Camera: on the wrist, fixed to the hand. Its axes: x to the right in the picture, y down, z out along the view.
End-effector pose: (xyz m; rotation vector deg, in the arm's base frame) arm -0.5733 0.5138 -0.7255 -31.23 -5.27 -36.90
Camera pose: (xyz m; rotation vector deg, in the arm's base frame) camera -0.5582 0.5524 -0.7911 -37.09 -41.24 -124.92
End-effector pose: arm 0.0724 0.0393 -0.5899 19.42 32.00 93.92
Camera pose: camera 0.0037 0.0042 -0.5822 -7.01 17.85 4.18
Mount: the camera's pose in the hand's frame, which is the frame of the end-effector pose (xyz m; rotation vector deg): -0.0251 0.0644 -0.0352 -10.61 -11.99 -92.79
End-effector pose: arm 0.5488 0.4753 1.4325 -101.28 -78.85 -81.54
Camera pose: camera 0.5929 0.4116 1.4352 22.00 119.27 77.10
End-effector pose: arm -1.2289 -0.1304 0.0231 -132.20 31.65 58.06
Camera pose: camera -1.2622 -0.1981 0.0413 -104.10 -77.50 22.24
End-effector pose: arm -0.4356 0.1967 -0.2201 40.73 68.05 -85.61
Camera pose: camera -0.3728 0.2413 -0.2292 45.68 -98.50 140.32
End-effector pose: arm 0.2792 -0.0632 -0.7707 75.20 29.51 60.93
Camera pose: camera 0.2173 -0.0722 -0.7249 26.61 57.03 -21.38
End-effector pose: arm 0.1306 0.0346 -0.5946 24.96 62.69 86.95
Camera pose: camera 0.0736 0.0038 -0.5520 -23.25 40.69 5.71
